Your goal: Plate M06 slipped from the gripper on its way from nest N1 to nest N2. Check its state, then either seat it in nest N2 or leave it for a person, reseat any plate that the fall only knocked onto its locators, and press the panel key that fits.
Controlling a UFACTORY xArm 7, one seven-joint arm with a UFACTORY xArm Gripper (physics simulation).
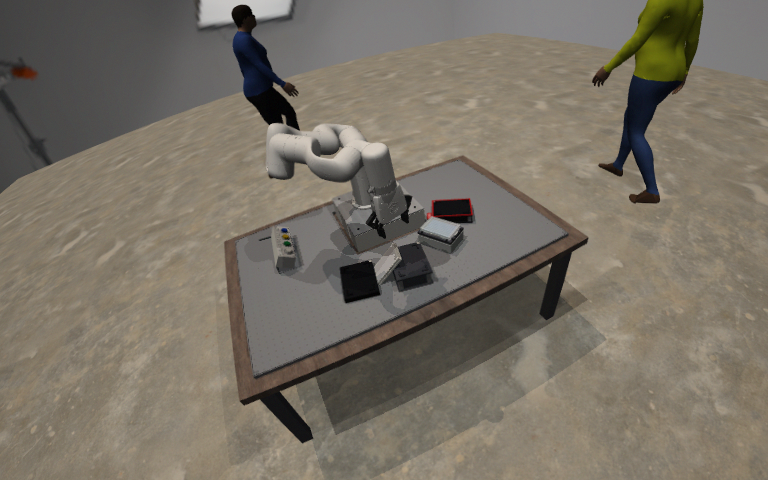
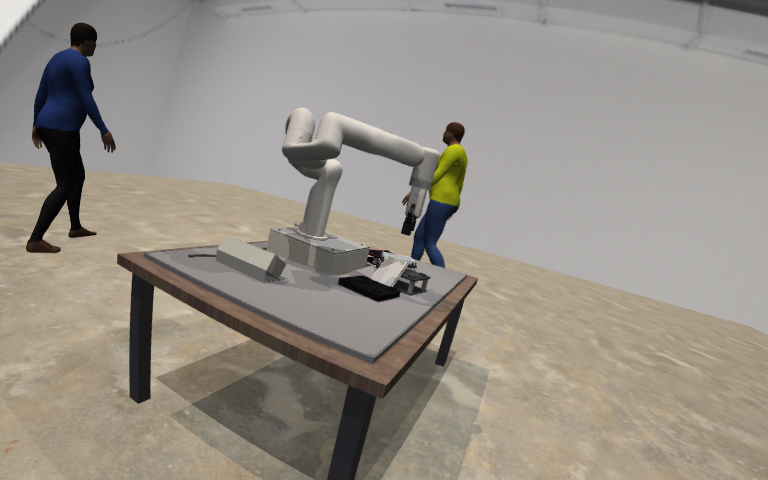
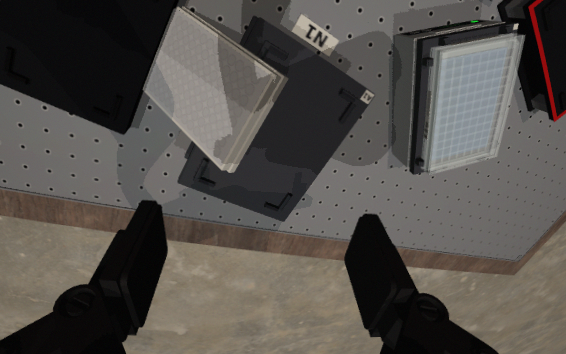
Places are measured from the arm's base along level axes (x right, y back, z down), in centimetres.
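Pixels of known places: gripper, fingertip midpoint: (image 1: 394, 228) (image 2: 407, 232) (image 3: 261, 231); arm's base at its link origin: (image 1: 366, 201) (image 2: 311, 235).
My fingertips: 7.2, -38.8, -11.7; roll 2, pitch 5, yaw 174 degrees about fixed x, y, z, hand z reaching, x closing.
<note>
Ahead of a thing's pixels: the offset from my fingertips to its top centre, as dx, dy, dz. "spot": to the spot under its first point.
A whitish plate (image 1: 389, 263) (image 2: 390, 271) (image 3: 215, 90), by its place M06, lies tilted, its raised side on nest N1 {-2.9, -1.4, +13.6} (image 1: 416, 263) (image 3: 295, 125) and its low side by the black nest {+14.4, +5.0, +17.1} (image 1: 359, 281) (image 2: 368, 287) (image 3: 75, 60), by its place N2. No spill shows; its label and contents cannot be read. A clear, pale-blue plate {-21.3, +5.4, +12.7} (image 1: 441, 228) (image 3: 470, 102) lies on a grey device {spot: -17.4, +1.4, +15.0} (image 1: 438, 242) (image 3: 404, 100), looking slightly skewed; I cannot tell if it sits on the locators. My gripper (image 1: 393, 225) (image 2: 407, 230) (image 3: 261, 231) is open and empty, above the nests' level.
The key panel {+32.7, +38.9, +11.5} (image 1: 283, 249) (image 2: 246, 259) stands at the left, with blue, yellow, green and pale keys. A red-edged black nest {-34.9, +16.0, +15.3} (image 1: 451, 208) (image 3: 541, 60) lies behind the grey device. Two people, in blue (image 1: 254, 62) and yellow (image 1: 662, 45), stand off the table.
</note>
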